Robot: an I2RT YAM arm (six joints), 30 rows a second.
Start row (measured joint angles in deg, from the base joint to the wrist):
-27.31 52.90 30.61 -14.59 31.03 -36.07
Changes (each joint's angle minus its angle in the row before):
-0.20 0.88 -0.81 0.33 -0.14 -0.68
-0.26 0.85 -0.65 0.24 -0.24 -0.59
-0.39 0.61 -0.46 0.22 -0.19 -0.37
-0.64 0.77 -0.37 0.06 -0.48 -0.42
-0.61 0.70 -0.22 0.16 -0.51 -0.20
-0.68 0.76 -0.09 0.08 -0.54 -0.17
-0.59 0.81 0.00 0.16 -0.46 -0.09
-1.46 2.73 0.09 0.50 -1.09 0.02
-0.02 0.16 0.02 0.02 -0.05 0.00
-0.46 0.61 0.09 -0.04 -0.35 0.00
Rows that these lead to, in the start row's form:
-27.51 53.78 29.80 -14.26 30.89 -36.75
-27.77 54.63 29.15 -14.02 30.65 -37.34
-28.16 55.24 28.69 -13.80 30.46 -37.71
-28.80 56.01 28.32 -13.74 29.98 -38.13
-29.41 56.71 28.10 -13.58 29.47 -38.33
-30.09 57.47 28.01 -13.50 28.93 -38.50
-30.68 58.28 28.01 -13.34 28.47 -38.59
-32.14 61.01 28.10 -12.84 27.38 -38.57
-32.16 61.17 28.12 -12.82 27.33 -38.57
-32.62 61.78 28.21 -12.86 26.98 -38.57

